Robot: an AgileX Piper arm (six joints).
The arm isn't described. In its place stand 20 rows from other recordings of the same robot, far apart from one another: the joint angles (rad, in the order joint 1, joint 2, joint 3, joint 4, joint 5, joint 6), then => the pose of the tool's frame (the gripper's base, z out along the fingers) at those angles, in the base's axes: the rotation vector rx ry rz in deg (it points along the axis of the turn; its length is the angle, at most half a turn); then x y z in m.
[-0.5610 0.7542 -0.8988 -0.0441 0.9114 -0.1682] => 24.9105 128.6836 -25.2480 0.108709 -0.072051 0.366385
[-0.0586 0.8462 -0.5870 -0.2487 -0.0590 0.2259] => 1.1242 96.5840 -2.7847 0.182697 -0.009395 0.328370
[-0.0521 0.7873 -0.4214 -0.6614 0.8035 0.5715] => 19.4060 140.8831 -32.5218 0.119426 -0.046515 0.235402
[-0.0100 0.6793 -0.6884 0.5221 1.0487 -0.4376] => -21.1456 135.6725 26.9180 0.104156 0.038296 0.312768
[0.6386 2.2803 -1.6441 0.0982 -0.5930 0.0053] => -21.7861 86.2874 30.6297 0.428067 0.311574 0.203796
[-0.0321 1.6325 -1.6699 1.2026 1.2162 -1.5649] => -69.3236 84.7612 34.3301 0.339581 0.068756 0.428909
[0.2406 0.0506 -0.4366 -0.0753 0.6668 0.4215] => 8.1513 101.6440 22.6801 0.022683 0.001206 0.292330
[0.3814 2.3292 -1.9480 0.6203 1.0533 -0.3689] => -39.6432 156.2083 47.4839 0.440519 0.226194 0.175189
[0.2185 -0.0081 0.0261 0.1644 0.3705 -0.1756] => -15.2037 106.1383 10.9372 0.050370 0.016708 0.172036
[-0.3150 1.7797 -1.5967 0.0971 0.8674 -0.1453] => 15.1375 144.1095 -3.7445 0.382431 -0.117539 0.314765
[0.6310 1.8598 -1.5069 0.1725 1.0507 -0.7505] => -100.5309 130.2334 11.9616 0.305638 0.240101 0.251115
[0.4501 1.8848 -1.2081 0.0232 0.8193 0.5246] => 7.6531 171.9373 7.9291 0.322836 0.157701 0.168744
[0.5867 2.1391 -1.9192 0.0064 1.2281 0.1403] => -37.2276 164.5888 6.8162 0.378575 0.252330 0.239845
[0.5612 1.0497 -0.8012 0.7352 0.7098 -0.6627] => -53.7659 122.3491 44.3640 0.152380 0.142773 0.314074
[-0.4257 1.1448 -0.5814 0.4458 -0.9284 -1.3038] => -2.7881 76.2125 -83.6840 0.196488 -0.123588 0.334148
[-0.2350 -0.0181 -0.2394 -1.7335 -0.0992 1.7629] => 4.5228 71.1727 -6.7759 0.032448 0.001376 0.291148
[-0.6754 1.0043 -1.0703 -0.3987 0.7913 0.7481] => 74.5606 99.6872 -24.4335 0.138666 -0.143279 0.392815
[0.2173 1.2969 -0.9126 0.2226 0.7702 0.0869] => -0.7702 151.9638 20.6731 0.242430 0.067850 0.274723
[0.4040 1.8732 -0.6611 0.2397 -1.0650 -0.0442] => -6.3870 94.0356 11.0738 0.317968 0.115382 0.157907
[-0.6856 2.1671 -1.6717 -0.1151 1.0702 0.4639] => 91.4508 149.3475 -9.9121 0.333244 -0.284428 0.165492
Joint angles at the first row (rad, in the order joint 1, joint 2, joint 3, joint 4, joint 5, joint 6):
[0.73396, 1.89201, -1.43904, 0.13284, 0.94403, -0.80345]
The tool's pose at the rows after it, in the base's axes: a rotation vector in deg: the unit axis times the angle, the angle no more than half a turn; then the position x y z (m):
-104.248 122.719 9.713 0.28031 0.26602 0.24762
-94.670 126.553 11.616 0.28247 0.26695 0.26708
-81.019 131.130 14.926 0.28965 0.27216 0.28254
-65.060 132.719 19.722 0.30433 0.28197 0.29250
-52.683 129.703 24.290 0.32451 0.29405 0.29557
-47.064 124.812 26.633 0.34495 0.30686 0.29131
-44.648 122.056 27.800 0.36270 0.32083 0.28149
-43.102 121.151 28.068 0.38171 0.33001 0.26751
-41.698 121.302 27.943 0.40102 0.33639 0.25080
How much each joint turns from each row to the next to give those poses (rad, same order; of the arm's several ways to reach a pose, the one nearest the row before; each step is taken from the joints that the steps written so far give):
[-0.00002, -0.05812, -0.01024, 0.00001, 0.00251, 0.06905]
[-0.00202, -0.02080, -0.04123, -0.00002, 0.00396, 0.12558]
[-0.00183, 0.00283, -0.05416, 0.00001, -0.02727, 0.17682]
[-0.00458, 0.02705, -0.05611, 0.00224, -0.09487, 0.18465]
[-0.00748, 0.04839, -0.05135, 0.00350, -0.14337, 0.12002]
[-0.00589, 0.06562, -0.05359, 0.00509, -0.12947, 0.03048]
[-0.00088, 0.07966, -0.07189, 0.00423, -0.06839, 0.00990]
[-0.01067, 0.08417, -0.07902, 0.00672, -0.02850, -0.00026]
[-0.01451, 0.08766, -0.08599, 0.00266, -0.00645, 0.00440]

